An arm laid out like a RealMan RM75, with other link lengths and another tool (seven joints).
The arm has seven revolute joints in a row. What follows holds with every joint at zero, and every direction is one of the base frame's.
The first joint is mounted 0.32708 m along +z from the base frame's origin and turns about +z.
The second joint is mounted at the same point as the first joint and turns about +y.
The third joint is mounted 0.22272 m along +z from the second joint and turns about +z.
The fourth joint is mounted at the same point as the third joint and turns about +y.
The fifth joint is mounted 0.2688 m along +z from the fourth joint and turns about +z.
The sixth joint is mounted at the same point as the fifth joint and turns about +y.
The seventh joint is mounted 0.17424 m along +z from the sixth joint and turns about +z.
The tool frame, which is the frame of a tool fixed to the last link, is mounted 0.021 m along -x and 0.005 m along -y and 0.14 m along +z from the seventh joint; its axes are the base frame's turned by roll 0.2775, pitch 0 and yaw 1.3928 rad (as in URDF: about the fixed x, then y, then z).
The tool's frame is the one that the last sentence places.
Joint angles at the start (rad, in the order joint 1, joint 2, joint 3, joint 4, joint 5, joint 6, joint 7):
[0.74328 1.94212 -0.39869 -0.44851 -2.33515 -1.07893 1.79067]
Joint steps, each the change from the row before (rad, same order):
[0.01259 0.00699 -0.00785 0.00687 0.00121 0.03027 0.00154]
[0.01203 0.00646 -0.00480 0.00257 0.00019 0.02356 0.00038]
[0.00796 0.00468 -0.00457 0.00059 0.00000 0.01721 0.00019]
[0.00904 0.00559 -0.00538 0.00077 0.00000 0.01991 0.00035]
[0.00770 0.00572 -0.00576 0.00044 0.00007 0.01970 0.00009]
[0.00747 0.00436 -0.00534 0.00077 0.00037 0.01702 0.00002]
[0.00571 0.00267 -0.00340 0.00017 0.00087 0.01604 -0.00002]
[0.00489 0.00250 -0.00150 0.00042 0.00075 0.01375 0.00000]
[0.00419 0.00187 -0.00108 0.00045 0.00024 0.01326 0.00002]
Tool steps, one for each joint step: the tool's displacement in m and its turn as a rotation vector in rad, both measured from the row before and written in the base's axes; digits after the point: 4 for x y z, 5 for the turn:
[-0.0024 0.0056 -0.0037 0.00776 -0.01024 -0.00089]
[-0.0034 0.0054 -0.0022 0.00789 -0.00912 0.00277]
[-0.0021 0.0038 -0.0012 0.00603 -0.00824 0.00220]
[-0.0024 0.0042 -0.0015 0.00683 -0.00931 0.00237]
[-0.0018 0.0038 -0.0015 0.00672 -0.00962 0.00169]
[-0.0021 0.0035 -0.0011 0.00594 -0.00851 0.00239]
[-0.0010 0.0036 0.0005 0.00846 -0.00779 0.00057]
[-0.0008 0.0030 0.0005 0.00782 -0.00541 -0.00018]
[-0.0003 0.0028 0.0008 0.00789 -0.00569 -0.00087]

